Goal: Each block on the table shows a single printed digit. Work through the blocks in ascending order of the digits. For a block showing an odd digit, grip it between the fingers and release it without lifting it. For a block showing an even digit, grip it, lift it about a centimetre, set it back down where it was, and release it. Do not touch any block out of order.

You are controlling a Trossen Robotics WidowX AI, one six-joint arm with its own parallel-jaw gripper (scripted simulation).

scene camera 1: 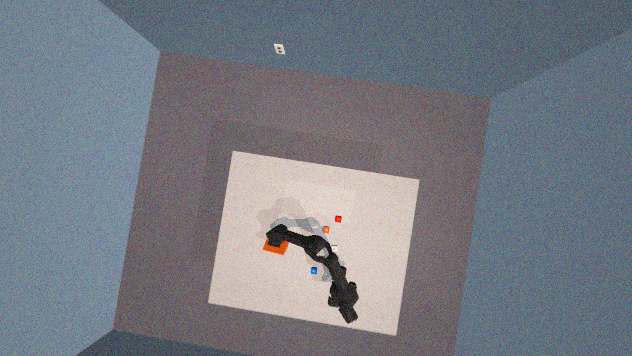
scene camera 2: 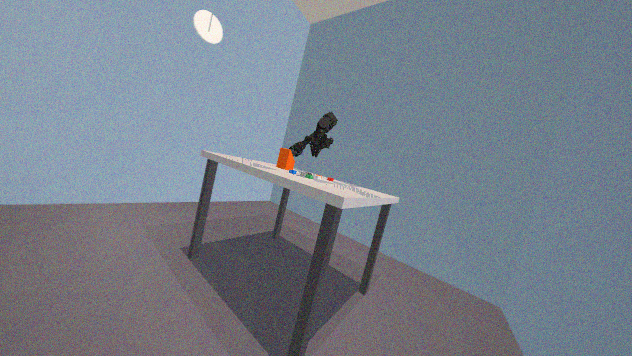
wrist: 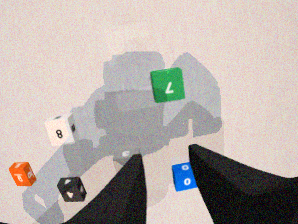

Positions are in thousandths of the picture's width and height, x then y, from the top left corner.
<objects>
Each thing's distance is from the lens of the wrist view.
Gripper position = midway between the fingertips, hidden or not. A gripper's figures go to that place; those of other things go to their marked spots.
my gripper (wrist: 555, 703): 0.10 m
white block (wrist: 206, 574): 0.23 m
</objects>
